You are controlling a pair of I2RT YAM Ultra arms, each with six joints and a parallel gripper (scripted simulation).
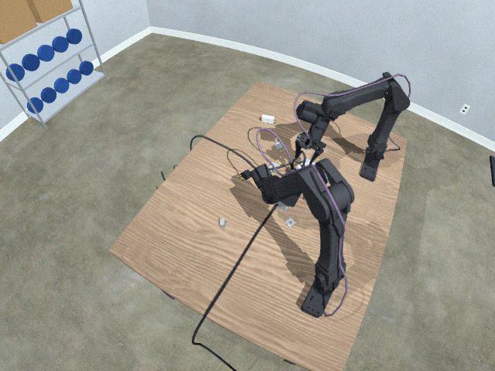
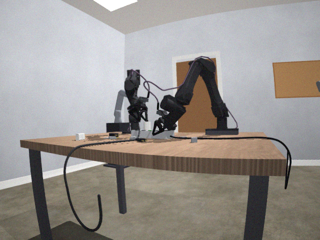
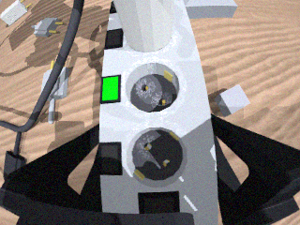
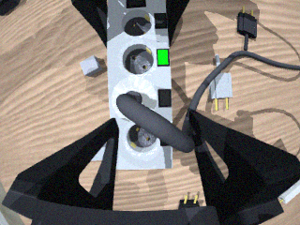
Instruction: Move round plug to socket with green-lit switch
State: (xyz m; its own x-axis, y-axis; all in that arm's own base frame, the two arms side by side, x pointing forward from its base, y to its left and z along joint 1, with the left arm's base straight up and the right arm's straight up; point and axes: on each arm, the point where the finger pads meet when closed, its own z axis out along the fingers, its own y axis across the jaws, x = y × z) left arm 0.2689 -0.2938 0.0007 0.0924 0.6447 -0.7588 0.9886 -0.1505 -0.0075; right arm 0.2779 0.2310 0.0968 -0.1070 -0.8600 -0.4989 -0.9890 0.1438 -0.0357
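Note:
The white round plug is 10 mm behind my right hand, 20 mm to the left of it and 40 mm below it. The rest, counted from my right hand: white adapter (240 mm ahead, 230 mm to the right, 80 mm below); then grey bar (100 mm behind, 40 mm to the right, 90 mm below).

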